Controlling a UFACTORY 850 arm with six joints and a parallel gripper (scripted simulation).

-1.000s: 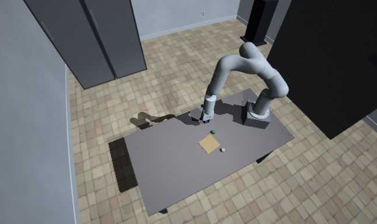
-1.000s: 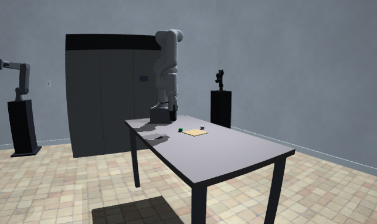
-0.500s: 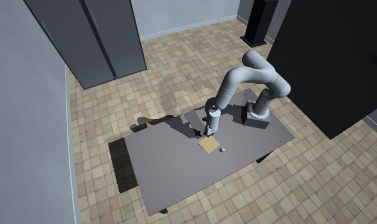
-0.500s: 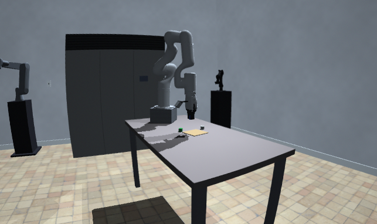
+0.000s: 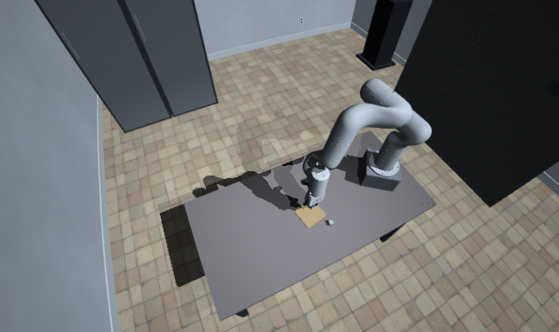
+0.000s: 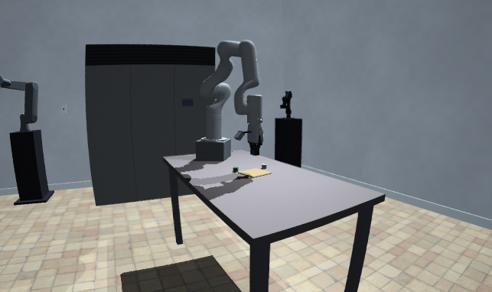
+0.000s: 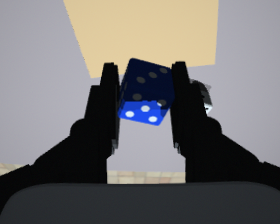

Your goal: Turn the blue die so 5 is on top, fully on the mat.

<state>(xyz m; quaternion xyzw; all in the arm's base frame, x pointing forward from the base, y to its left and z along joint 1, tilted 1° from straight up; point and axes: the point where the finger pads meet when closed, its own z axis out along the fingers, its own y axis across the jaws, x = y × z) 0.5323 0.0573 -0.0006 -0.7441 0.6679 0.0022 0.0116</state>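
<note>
My hand is 12 cm above the mat. Also, from my hand: blue die 1 cm below; then white die 11 cm to the left, 11 cm below, 8 cm behind; then green die 11 cm below, 8 cm to the right, 8 cm behind.
</note>
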